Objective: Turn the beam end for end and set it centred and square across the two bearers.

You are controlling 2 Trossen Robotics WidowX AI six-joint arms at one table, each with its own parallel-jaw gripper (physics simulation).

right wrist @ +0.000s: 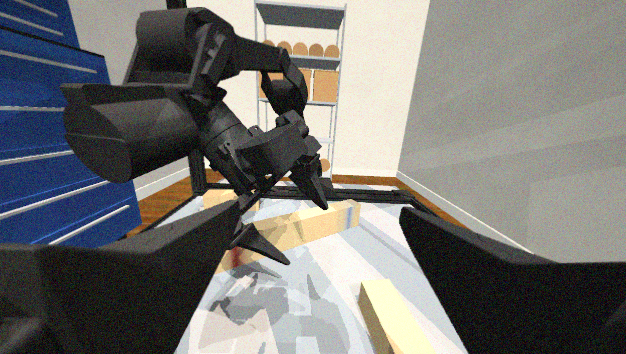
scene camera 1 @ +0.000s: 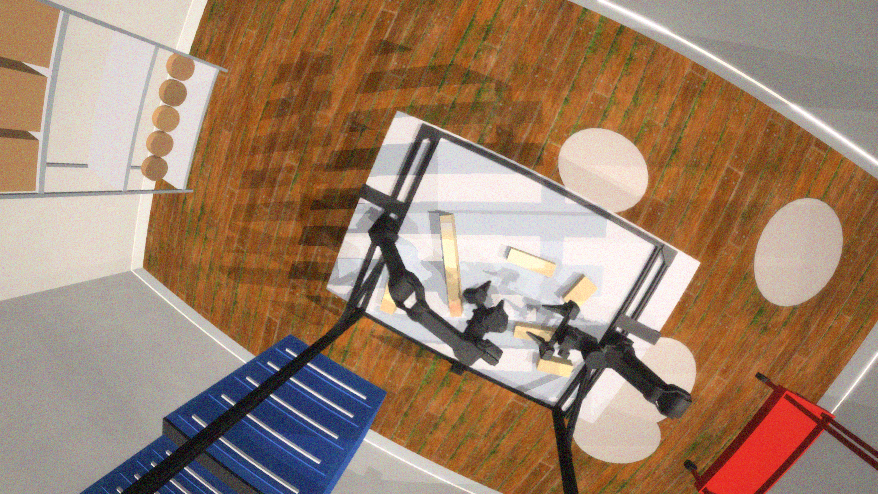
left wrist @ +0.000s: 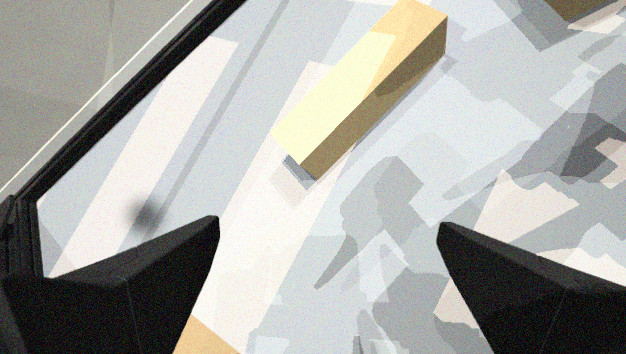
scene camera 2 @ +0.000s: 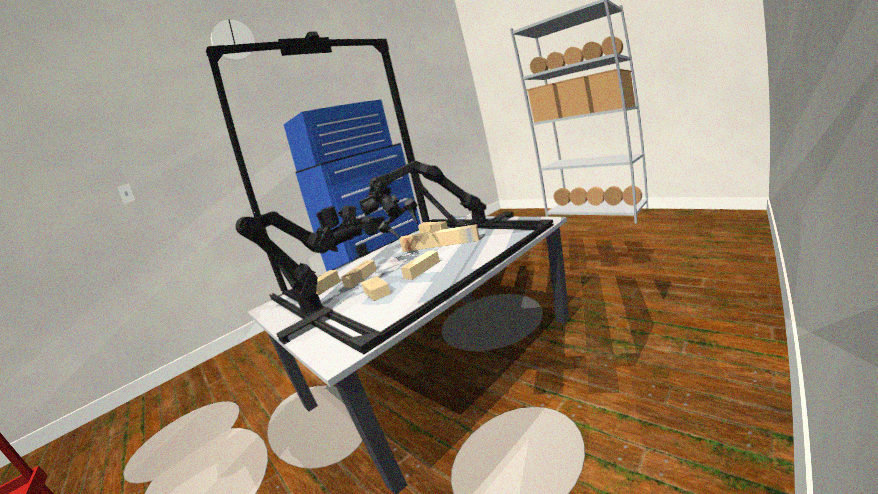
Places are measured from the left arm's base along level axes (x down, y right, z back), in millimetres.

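Pixels of known places: left gripper, fingertip midpoint: (right wrist: 309, 233) (scene camera 1: 496, 290) (left wrist: 330, 229) (scene camera 2: 408, 230); right gripper, fingertip midpoint: (right wrist: 321, 210) (scene camera 1: 534, 318) (scene camera 2: 377, 217); left arm's base at its link origin: (scene camera 1: 388, 225) (scene camera 2: 479, 222); right arm's base at its link origin: (scene camera 1: 614, 339) (scene camera 2: 311, 310).
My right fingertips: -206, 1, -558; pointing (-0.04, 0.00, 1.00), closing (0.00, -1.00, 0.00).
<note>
For each thing: its middle in the pictures, then the offset to it from my right fingertips, as dx, dy, dz.
- long pale beam at the middle of its body: (right wrist: 297, 228) (scene camera 1: 452, 265) (scene camera 2: 438, 238) +193, +21, +292
- further block at the middle of its body: (right wrist: 233, 200) (scene camera 1: 393, 292) (scene camera 2: 432, 227) +201, +217, +444
The long pale beam (scene camera 1: 451, 264) (scene camera 2: 451, 237) (right wrist: 320, 222) lies on the table, with a red band near one end and a blue band near the other in the right wrist view. Two shorter blocks look like the bearers. One (scene camera 1: 531, 261) (scene camera 2: 420, 264) (left wrist: 340, 95) (right wrist: 392, 312) lies clear of both grippers. The other (scene camera 1: 526, 331) (scene camera 2: 356, 275) is partly hidden by my right gripper in scene camera 1. My left gripper (scene camera 1: 496, 292) (left wrist: 330, 229) (right wrist: 309, 233) is open and empty, between the beam and the blocks. My right gripper (scene camera 1: 530, 319) is open and empty, facing the left arm.
A block (scene camera 1: 578, 288) (scene camera 2: 376, 288) and another block (scene camera 1: 555, 366) (scene camera 2: 327, 280) lie near the right arm. A further block (scene camera 1: 388, 301) (scene camera 2: 432, 226) (right wrist: 215, 199) lies by the left arm. A black frame rail (scene camera 1: 509, 164) (scene camera 2: 460, 286) borders the work area. The two grippers are close together.
</note>
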